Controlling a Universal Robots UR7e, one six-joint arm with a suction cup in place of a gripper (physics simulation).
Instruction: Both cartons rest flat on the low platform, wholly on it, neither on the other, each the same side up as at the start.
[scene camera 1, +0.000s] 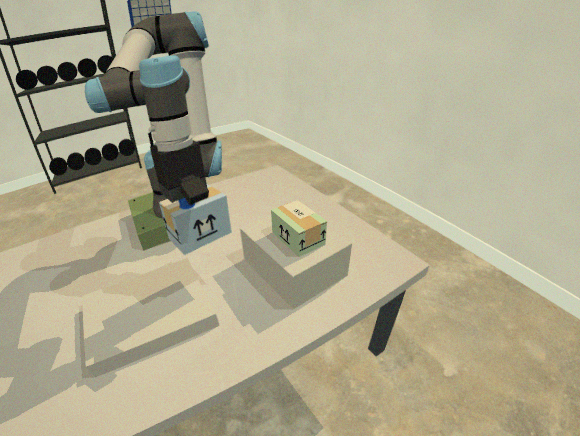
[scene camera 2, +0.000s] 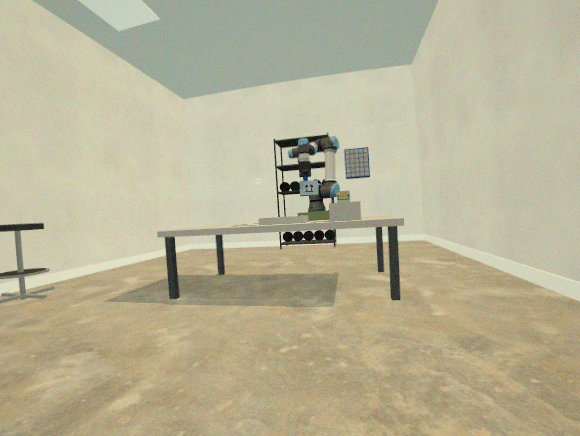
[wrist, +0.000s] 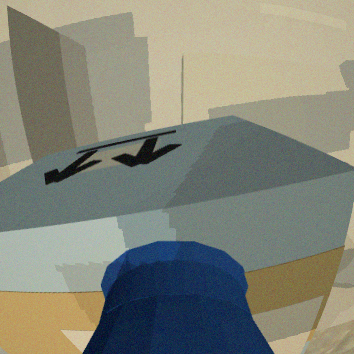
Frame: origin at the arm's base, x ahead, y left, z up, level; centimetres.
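Seen in the pictures: end effector, tool point: (scene camera 1: 188, 210) (scene camera 2: 305, 182) (wrist: 173, 259); arm's base, origin of the base link: (scene camera 2: 317, 211).
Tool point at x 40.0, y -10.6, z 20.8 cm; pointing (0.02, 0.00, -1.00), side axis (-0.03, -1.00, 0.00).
Offsets run from my tool point to a thing's top centre.
The blue-grey carton {dx -1.8, dy +2.2, dz +1.4 cm} (scene camera 1: 220, 215) (scene camera 2: 309, 188) (wrist: 300, 210) hangs upright in the air, arrows pointing up, in front of the arm's base. My gripper's blue suction cup (scene camera 1: 186, 203) (scene camera 2: 305, 178) (wrist: 175, 280) is on its top face and holds it. The green carton {dx +9.6, dy +24.6, dz -8.5 cm} (scene camera 1: 300, 227) (scene camera 2: 344, 195) sits flat on the tall grey block {dx +7.8, dy +24.8, dz -16.0 cm} (scene camera 1: 320, 272) (scene camera 2: 345, 211), arrows up, orange tape and a white label on top. The low platform {dx -5.4, dy -16.7, dz -23.2 cm} (scene camera 1: 150, 346) (scene camera 2: 282, 220) is a thin slab on the table, left of the tall block, with no carton on it. The held carton's underside is hidden.
The green base block (scene camera 1: 150, 235) (scene camera 2: 320, 215) under the arm stands close behind the held carton. The tall block rises between the green carton and the low platform's side of the table (scene camera 1: 240, 372) (scene camera 2: 280, 229). A black shelf rack (scene camera 1: 75, 130) stands behind the arm.
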